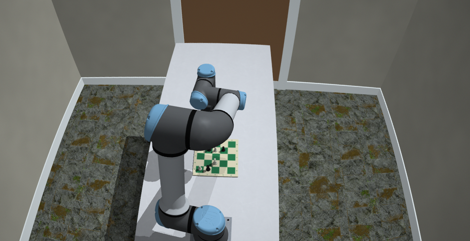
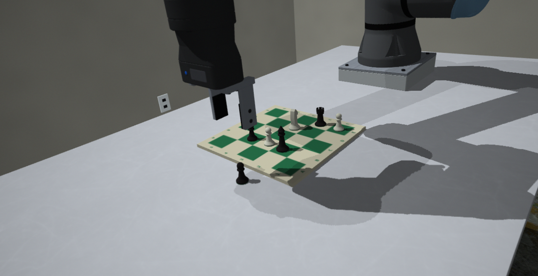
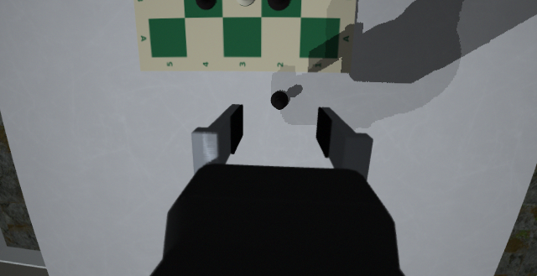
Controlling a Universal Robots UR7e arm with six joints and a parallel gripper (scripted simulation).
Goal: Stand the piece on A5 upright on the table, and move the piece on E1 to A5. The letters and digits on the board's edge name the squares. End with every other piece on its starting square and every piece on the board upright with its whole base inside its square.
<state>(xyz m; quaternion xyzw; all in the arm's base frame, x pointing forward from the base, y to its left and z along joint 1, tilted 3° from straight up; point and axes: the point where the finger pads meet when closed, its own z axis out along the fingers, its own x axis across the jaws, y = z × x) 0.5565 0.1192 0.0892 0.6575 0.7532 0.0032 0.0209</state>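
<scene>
The white knight lies 170 mm behind my hand, 90 mm below it and 60 mm to the right of it. From my hand the other things lie so: chessboard 130 mm behind, 110 mm below, 60 mm to the right.
</scene>
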